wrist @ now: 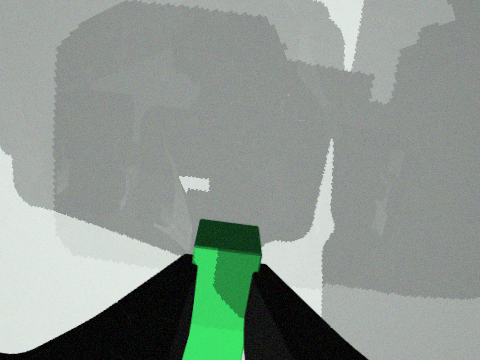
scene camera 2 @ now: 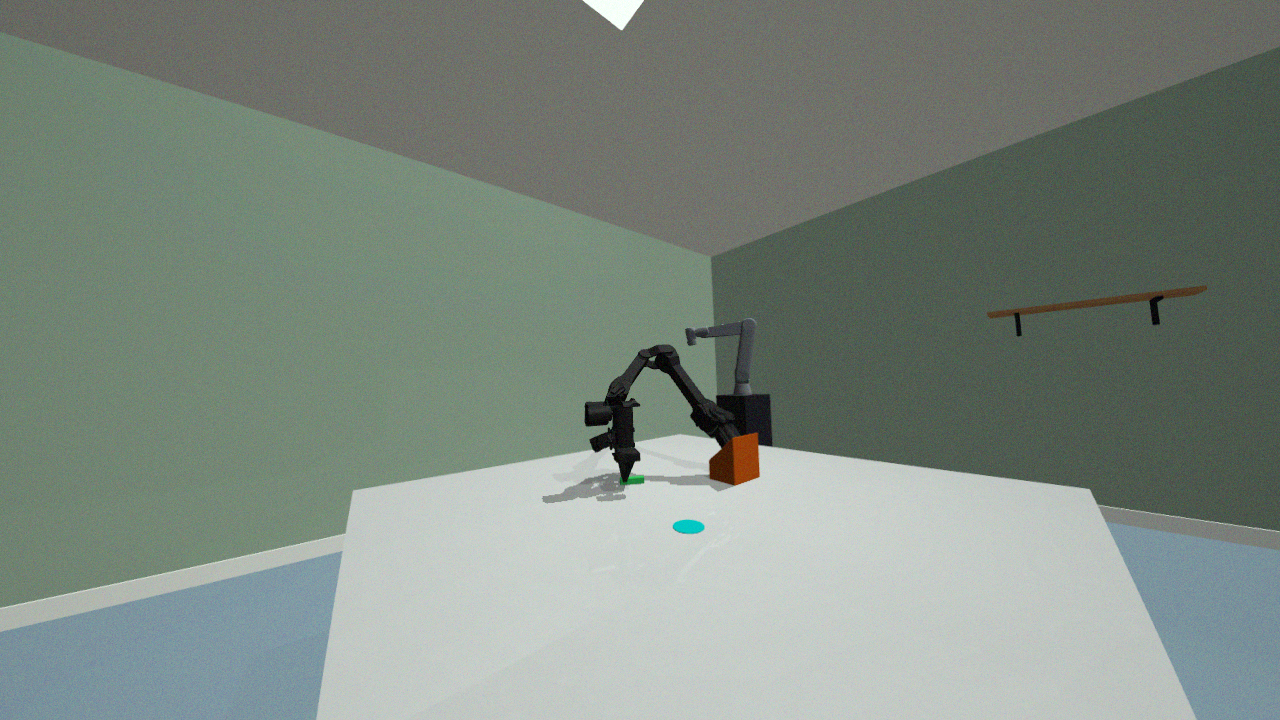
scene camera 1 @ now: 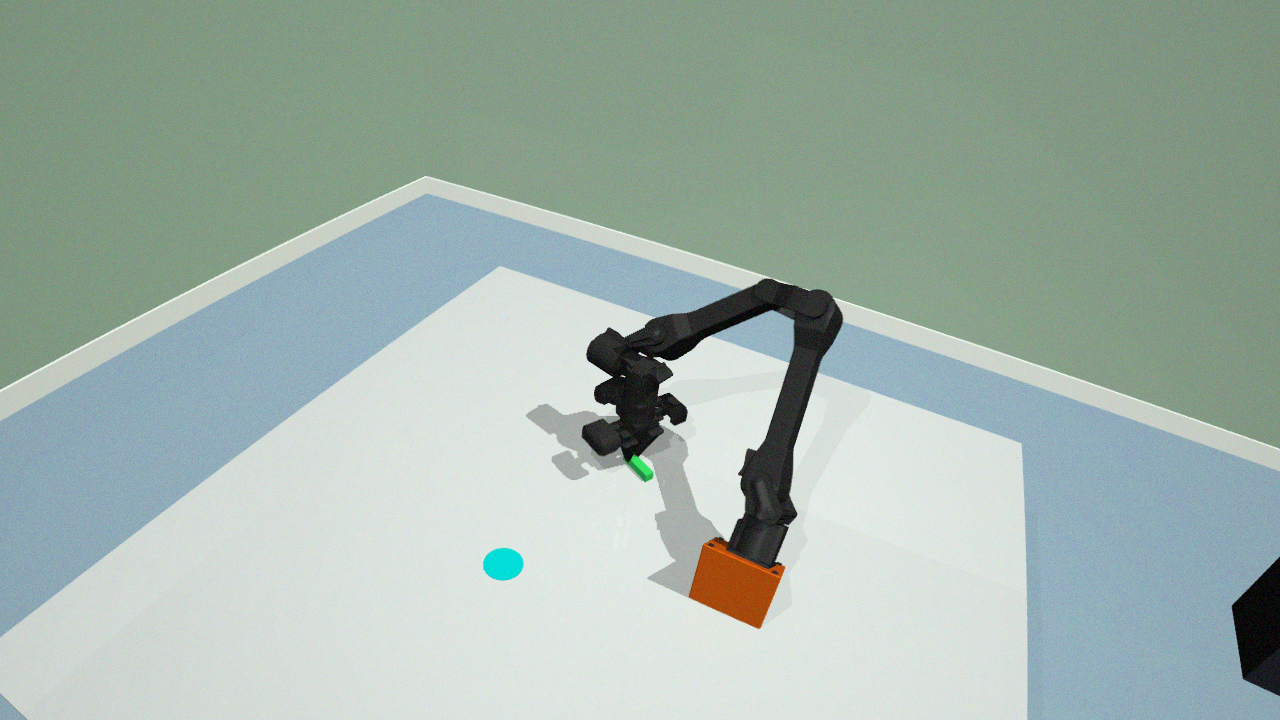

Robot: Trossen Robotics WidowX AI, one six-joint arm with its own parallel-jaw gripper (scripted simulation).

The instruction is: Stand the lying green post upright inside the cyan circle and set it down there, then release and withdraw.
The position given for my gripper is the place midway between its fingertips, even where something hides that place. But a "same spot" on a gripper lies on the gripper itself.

My gripper shows in the wrist view, in scene camera 2 and in scene camera 1 (631,458). The same spot on my gripper: (wrist: 159,312) is (scene camera 2: 620,470).
